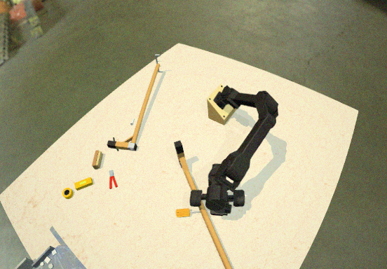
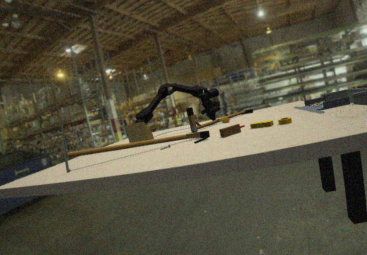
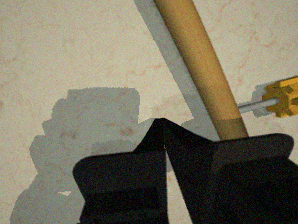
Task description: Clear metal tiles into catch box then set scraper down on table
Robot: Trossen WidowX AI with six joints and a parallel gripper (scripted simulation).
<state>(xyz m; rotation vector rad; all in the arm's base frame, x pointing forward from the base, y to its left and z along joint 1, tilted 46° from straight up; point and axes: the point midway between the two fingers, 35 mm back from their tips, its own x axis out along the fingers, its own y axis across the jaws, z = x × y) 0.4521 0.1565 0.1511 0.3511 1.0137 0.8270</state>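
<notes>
The screwdriver lies 100 mm to the right of my gripper tip, 60 mm ahead of it and 10 mm above it. The rest, counted from my gripper tip: yellow tape roll: 600 mm to the right, 280 mm ahead; yellow level: 570 mm to the right, 190 mm ahead; wooden block: 590 mm to the right, 60 mm ahead, 10 mm above.
</notes>
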